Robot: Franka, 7 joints.
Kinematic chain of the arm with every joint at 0, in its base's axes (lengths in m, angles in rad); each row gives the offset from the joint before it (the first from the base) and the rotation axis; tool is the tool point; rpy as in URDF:
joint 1: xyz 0 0 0.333 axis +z
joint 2: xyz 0 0 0 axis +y
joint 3: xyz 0 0 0.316 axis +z
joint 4: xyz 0.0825 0 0 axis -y
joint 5: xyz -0.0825 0 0.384 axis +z
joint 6: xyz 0 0 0 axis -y
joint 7: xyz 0.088 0 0 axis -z
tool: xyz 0 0 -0.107 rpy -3.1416 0 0
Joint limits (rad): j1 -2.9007..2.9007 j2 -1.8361..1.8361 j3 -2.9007..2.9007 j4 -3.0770..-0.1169 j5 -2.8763..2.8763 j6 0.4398..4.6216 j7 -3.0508..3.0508
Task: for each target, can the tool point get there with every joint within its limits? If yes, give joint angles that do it. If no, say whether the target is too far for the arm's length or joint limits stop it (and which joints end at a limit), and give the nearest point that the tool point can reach.
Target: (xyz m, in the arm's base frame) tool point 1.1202 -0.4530 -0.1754
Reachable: no: too far | nearest point 0.7331 -0.2965 0.0003 | short by 0.453 m
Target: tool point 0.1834 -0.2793 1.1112
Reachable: yes | joints -1.8481 0.3948 1.8024 -0.4929 -1.9839 2.7498 -0.2324
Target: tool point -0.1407 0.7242 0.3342
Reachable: yes | joints 2.2718 1.3436 -1.4572 -1.1757 -0.8310 3.9900 -1.0128
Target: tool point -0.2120 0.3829 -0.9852
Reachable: no: too far | nearest point -0.1713 0.3094 -0.3561 | short by 0.635 m
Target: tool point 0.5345 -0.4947 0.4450
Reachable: yes | joints 2.2032 -1.1169 -2.3979 -0.9587 0.3164 4.2470 -1.1650
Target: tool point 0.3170 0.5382 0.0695
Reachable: yes | joints 0.8599 0.9181 0.2978 -1.8555 0.7356 3.2258 -0.9910
